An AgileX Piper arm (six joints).
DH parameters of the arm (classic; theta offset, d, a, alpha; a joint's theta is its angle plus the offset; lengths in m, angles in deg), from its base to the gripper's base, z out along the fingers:
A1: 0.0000 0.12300 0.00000 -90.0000
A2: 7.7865 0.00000 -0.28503 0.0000
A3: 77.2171 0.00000 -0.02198 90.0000
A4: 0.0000 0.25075 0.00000 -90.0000
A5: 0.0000 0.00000 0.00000 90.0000
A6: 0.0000 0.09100 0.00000 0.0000
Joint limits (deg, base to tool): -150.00..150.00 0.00..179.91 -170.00..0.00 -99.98..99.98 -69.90..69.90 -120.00..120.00
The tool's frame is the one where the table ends.
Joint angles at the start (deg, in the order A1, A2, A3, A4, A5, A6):
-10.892 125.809 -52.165 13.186 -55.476 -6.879
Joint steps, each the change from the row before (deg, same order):
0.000 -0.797 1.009 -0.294 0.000 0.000
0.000 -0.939 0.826 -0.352 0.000 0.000
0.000 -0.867 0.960 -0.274 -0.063 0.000
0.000 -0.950 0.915 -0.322 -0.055 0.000
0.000 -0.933 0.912 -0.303 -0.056 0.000
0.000 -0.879 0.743 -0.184 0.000 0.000
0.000 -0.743 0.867 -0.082 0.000 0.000
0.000 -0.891 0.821 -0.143 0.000 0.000
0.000 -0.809 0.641 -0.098 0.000 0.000
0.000 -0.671 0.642 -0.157 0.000 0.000
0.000 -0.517 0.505 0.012 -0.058 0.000
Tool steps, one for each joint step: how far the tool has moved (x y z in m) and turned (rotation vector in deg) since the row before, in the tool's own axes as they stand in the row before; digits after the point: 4 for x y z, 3 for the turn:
-0.0011 -0.0004 -0.0041 -0.238 0.179 -0.206
-0.0028 -0.0002 -0.0037 -0.289 -0.146 -0.179
-0.0017 -0.0004 -0.0041 -0.216 0.002 -0.172
-0.0024 -0.0003 -0.0040 -0.257 -0.121 -0.176
-0.0022 -0.0003 -0.0040 -0.242 -0.106 -0.168
-0.0025 -0.0004 -0.0035 -0.150 -0.152 -0.081
-0.0010 -0.0005 -0.0037 -0.068 0.114 -0.067
-0.0021 -0.0005 -0.0038 -0.117 -0.083 -0.069
-0.0023 -0.0004 -0.0031 -0.079 -0.176 -0.028
-0.0014 -0.0003 -0.0030 -0.128 -0.044 -0.084
-0.0011 -0.0004 -0.0023 0.017 -0.068 0.009

